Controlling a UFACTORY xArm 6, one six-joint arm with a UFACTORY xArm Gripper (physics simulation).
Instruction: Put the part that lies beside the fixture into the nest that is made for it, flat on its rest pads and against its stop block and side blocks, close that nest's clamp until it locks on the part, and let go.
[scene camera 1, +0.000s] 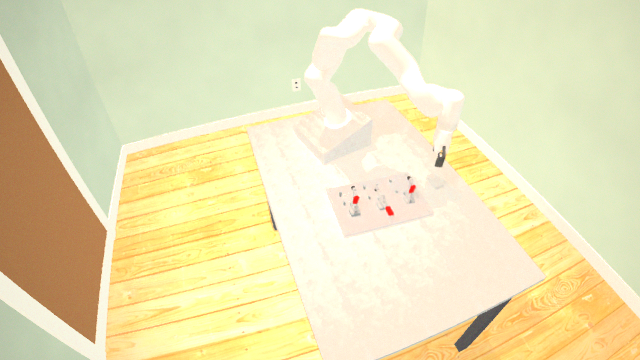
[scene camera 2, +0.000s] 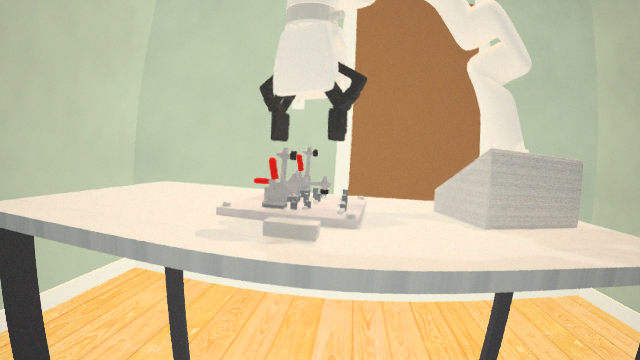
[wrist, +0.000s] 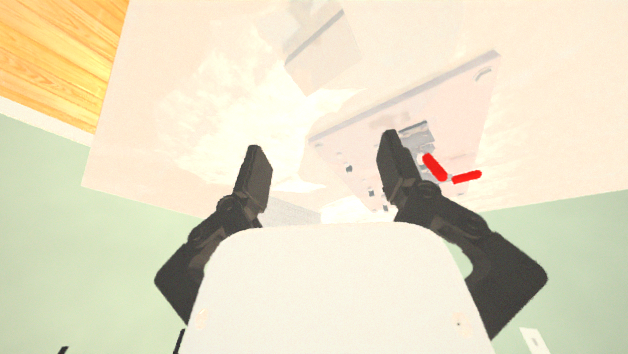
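Pixels of known places: gripper, fingertip midpoint: (scene camera 1: 437, 159) (scene camera 2: 306, 140) (wrist: 320, 151); arm's base, origin of the base link: (scene camera 1: 338, 119) (scene camera 2: 508, 171).
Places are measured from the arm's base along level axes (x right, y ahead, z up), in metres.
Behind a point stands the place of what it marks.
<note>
The part, a pale grey block (scene camera 1: 435, 181) @[x -0.211, y 0.456, z -0.089 m] (scene camera 2: 291, 228) @[x -0.238, y 0.449, z -0.095 m] (wrist: 325, 62) @[x -0.216, y 0.452, z -0.089 m], lies on the table beside the fixture plate (scene camera 1: 350, 227) @[x 0.210, y 0.500, z -0.094 m] (scene camera 2: 240, 212) @[x -0.109, y 0.538, z -0.100 m] (wrist: 460, 100) @[x -0.070, y 0.546, z -0.094 m]. My gripper (scene camera 1: 440, 163) @[x -0.208, y 0.437, z 0.016 m] (scene camera 2: 308, 138) @[x -0.208, y 0.437, z 0.016 m] (wrist: 320, 151) @[x -0.208, y 0.437, z 0.016 m] is open and empty, pointing down, above the table on the part's side of the fixture. The plate carries three clamps with red handles. The right clamp (scene camera 1: 410, 196) @[x -0.058, y 0.486, z -0.076 m] and left clamp (scene camera 1: 354, 209) @[x 0.174, y 0.460, z -0.057 m] have their bars raised. The middle clamp (scene camera 1: 382, 202) @[x 0.067, y 0.484, z -0.061 m] has its bar down and its red handle (scene camera 1: 389, 211) @[x 0.070, y 0.528, z -0.053 m] (scene camera 2: 261, 180) @[x 0.058, y 0.526, z -0.056 m] laid outward. Small grey blocks and pads stand before the clamps; their exact shapes are too small to tell.
The arm's wedge-shaped grey pedestal (scene camera 1: 352, 142) @[x -0.008, y 0.121, z -0.051 m] (scene camera 2: 535, 192) @[x -0.104, y -0.010, z -0.037 m] stands on the table (scene camera 1: 400, 280) @[x 0.165, y 0.755, z -0.109 m] (scene camera 2: 380, 250) @[x -0.280, y 0.341, z -0.109 m] behind the fixture. The raised clamp bars stand up from the plate near my gripper's side. The table's long edge runs close beyond the part.
</note>
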